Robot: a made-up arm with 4 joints.
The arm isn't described. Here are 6 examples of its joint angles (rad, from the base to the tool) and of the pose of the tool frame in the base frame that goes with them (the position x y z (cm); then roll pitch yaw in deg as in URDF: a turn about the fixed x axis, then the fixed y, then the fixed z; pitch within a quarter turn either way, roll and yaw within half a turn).
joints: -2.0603 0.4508 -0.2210 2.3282
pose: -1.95 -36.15 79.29 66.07 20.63 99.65
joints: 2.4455 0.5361 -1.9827 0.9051
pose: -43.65 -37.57 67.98 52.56 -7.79 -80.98
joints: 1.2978 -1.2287 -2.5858 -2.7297
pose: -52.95 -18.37 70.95 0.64 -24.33 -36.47
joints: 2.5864 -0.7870 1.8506 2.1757
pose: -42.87 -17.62 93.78 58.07 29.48 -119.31
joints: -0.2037 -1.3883 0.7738 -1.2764
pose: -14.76 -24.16 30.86 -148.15 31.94 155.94
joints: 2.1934 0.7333 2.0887 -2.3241
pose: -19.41 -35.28 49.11 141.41 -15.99 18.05
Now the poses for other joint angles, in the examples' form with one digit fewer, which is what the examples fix.
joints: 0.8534 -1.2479 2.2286 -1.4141
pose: -46.8 -22.5 59.5 -35.5 -52.6 60.0
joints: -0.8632 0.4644 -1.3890 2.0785
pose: -1.7 -46.3 63.0 -168.8 23.0 170.9
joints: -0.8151 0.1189 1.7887 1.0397
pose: 0.4 -32.4 49.0 158.2 -19.8 21.6
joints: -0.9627 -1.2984 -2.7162 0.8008
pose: 13.2 -5.7 63.3 -60.7 27.6 7.3
